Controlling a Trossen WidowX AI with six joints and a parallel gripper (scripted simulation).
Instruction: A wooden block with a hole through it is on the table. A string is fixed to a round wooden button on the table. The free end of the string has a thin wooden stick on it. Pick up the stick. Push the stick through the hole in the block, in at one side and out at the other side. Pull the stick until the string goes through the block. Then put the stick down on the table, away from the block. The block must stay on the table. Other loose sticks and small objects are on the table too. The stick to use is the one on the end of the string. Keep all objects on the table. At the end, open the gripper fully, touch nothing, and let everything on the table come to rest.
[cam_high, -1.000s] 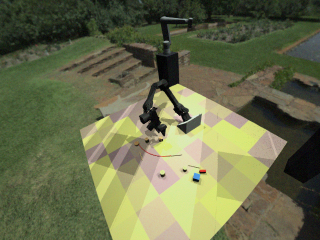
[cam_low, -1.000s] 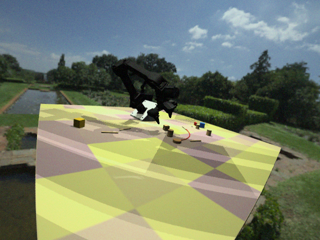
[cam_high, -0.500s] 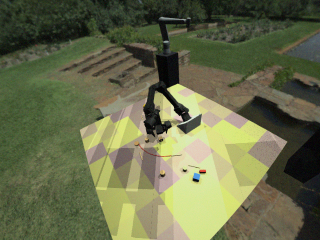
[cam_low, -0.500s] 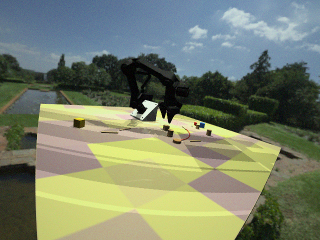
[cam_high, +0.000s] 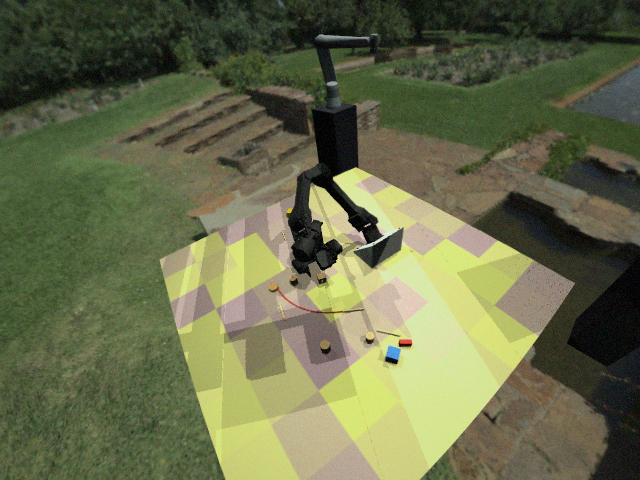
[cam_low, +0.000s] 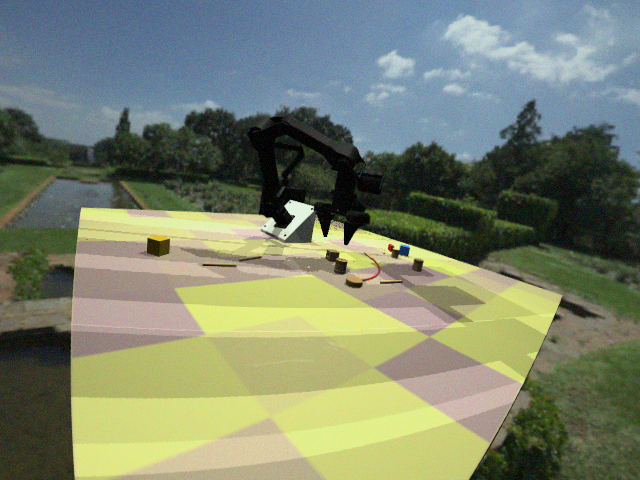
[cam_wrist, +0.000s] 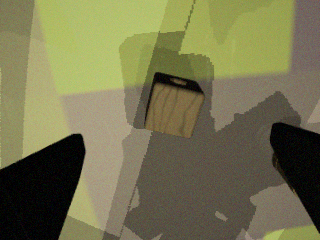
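Right now my gripper tip is 4 cm above the wooden block. Round my gripper tip: round wooden button: 16 cm ahead, 11 cm to the right, 5 cm below; red piece: 1 cm behind, 39 cm to the left, 5 cm below; wooden cylinder: 9 cm ahead, 7 cm to the right, 4 cm below.
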